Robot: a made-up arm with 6 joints. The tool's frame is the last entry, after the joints.
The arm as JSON. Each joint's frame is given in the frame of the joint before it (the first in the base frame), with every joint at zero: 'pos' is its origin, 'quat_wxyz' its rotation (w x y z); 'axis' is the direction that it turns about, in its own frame. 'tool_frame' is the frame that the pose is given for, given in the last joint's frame.
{
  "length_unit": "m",
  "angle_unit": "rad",
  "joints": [
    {
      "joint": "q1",
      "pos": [
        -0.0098,
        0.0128,
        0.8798
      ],
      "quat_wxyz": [
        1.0,
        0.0,
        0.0,
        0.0
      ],
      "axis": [
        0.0,
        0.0,
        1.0
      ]
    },
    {
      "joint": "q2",
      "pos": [
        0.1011,
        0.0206,
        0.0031
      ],
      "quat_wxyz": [
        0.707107,
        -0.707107,
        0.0,
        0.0
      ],
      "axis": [
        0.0,
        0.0,
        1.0
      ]
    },
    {
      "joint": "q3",
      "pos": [
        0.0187,
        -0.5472,
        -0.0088
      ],
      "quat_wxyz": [
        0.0,
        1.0,
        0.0,
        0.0
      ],
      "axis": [
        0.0,
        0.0,
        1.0
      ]
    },
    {
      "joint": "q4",
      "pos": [
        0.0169,
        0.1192,
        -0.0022
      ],
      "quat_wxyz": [
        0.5,
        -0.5,
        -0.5,
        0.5
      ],
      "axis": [
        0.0,
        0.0,
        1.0
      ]
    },
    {
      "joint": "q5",
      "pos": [
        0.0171,
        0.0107,
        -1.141
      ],
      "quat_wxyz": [
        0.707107,
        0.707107,
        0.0,
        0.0
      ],
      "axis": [
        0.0,
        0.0,
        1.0
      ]
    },
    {
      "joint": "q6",
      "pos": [
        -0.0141,
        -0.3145,
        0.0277
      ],
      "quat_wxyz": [
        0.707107,
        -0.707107,
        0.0,
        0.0
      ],
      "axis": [
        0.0,
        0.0,
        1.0
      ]
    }
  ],
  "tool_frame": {
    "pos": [
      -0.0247,
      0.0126,
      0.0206
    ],
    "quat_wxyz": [
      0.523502,
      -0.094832,
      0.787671,
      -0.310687
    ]
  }
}
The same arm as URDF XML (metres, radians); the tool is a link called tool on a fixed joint. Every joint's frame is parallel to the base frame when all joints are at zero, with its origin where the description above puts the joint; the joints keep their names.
<robot name="arm">
  <link name="base"/>
  <link name="link1"/>
  <link name="link2"/>
  <link name="link3"/>
  <link name="link4"/>
  <link name="link5"/>
  <link name="link6"/>
  <link name="tool"/>
  <joint name="q1" type="continuous">
    <parent link="base"/>
    <child link="link1"/>
    <origin xyz="-0.0098 0.0128 0.8798"/>
    <axis xyz="0 0 1"/>
  </joint>
  <joint name="q2" type="continuous">
    <parent link="link1"/>
    <child link="link2"/>
    <origin xyz="0.1011 0.0206 0.0031"/>
    <axis xyz="0 1 0"/>
  </joint>
  <joint name="q3" type="continuous">
    <parent link="link2"/>
    <child link="link3"/>
    <origin xyz="0.0187 -0.0088 0.5472"/>
    <axis xyz="0 -1 0"/>
  </joint>
  <joint name="q4" type="continuous">
    <parent link="link3"/>
    <child link="link4"/>
    <origin xyz="0.0169 0.0022 0.1192"/>
    <axis xyz="-1 0 0"/>
  </joint>
  <joint name="q5" type="continuous">
    <parent link="link4"/>
    <child link="link5"/>
    <origin xyz="1.141 0.0107 0.0171"/>
    <axis xyz="0 -1 0"/>
  </joint>
  <joint name="q6" type="continuous">
    <parent link="link5"/>
    <child link="link6"/>
    <origin xyz="0.3145 -0.0277 -0.0141"/>
    <axis xyz="-1 0 0"/>
  </joint>
  <joint name="tool_joint" type="fixed">
    <parent link="link6"/>
    <child link="tool"/>
    <origin xyz="-0.0206 0.0126 -0.0247" rpy="0.1965 0.4488 -0.5549"/>
  </joint>
</robot>

